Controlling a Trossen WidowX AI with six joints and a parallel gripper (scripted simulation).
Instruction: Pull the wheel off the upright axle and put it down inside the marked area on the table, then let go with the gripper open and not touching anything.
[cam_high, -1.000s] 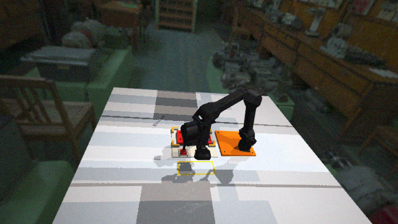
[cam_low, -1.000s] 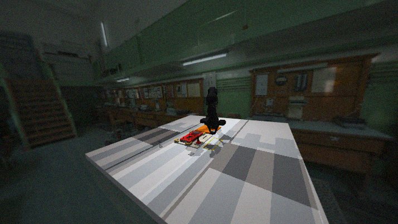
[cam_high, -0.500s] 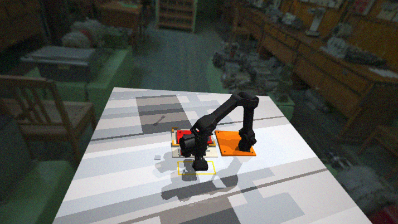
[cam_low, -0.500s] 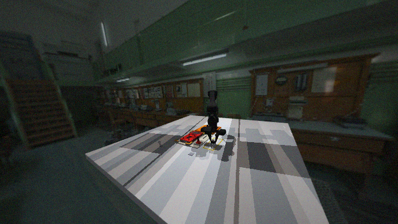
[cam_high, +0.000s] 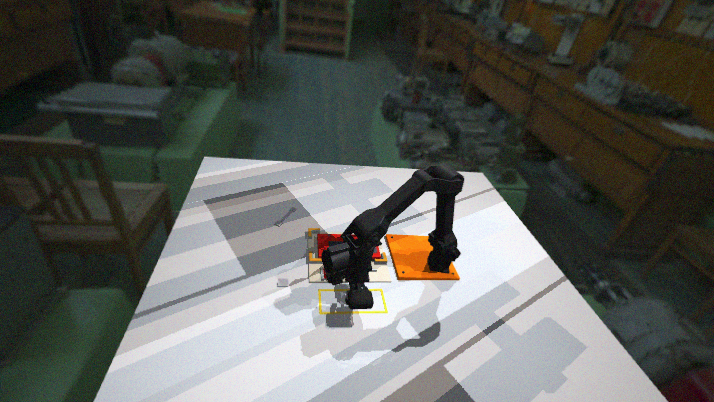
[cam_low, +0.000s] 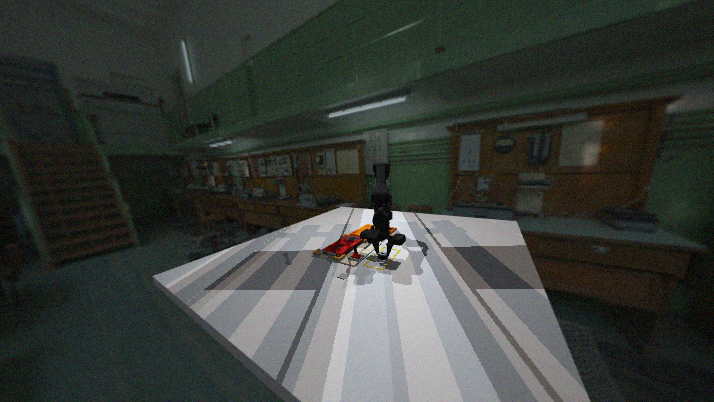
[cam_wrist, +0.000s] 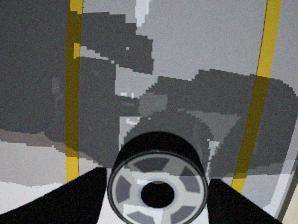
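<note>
Right now the wheel is right at my gripper tip. From my gripper tip the other things lie so: grey tool 330 mm to the right, 260 mm ahead, 10 mm below; grey square 200 mm ahead, 30 mm to the right, 10 mm below.
</note>
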